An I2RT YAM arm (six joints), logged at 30 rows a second.
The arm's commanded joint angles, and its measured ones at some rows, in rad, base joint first. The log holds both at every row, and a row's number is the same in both.
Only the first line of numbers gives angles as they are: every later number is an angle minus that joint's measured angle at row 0.
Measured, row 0:
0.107 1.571 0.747 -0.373 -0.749 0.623
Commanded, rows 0 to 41:
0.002 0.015 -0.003 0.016 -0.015 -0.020
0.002 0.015 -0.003 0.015 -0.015 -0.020
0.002 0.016 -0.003 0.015 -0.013 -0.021
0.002 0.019 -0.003 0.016 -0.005 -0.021
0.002 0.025 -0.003 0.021 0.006 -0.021
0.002 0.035 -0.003 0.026 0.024 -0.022
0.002 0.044 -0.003 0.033 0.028 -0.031
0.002 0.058 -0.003 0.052 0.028 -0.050
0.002 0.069 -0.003 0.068 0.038 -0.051
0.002 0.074 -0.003 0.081 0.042 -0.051
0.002 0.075 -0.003 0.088 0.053 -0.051
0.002 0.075 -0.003 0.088 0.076 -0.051
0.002 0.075 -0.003 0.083 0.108 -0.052
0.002 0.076 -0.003 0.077 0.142 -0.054
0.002 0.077 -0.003 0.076 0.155 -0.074
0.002 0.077 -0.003 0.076 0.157 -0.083
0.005 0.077 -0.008 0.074 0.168 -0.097
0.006 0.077 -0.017 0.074 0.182 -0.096
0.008 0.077 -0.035 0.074 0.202 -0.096
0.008 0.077 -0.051 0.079 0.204 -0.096
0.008 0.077 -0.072 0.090 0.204 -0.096
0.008 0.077 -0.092 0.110 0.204 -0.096
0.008 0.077 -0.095 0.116 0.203 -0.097
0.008 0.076 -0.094 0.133 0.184 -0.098
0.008 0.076 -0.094 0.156 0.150 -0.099
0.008 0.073 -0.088 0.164 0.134 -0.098
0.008 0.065 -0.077 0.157 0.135 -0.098
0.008 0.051 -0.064 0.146 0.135 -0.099
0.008 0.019 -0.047 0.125 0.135 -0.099
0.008 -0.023 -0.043 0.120 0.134 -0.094
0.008 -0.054 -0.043 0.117 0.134 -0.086
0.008 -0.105 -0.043 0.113 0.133 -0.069
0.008 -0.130 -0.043 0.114 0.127 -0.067
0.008 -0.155 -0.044 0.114 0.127 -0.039
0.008 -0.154 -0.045 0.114 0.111 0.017
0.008 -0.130 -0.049 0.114 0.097 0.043
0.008 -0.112 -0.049 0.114 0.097 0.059
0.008 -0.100 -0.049 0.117 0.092 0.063
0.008 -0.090 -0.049 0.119 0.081 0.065
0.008 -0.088 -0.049 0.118 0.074 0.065
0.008 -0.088 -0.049 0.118 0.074 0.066
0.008 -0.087 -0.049 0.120 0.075 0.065
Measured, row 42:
0.002 -0.099 -0.062 0.113 0.101 0.049
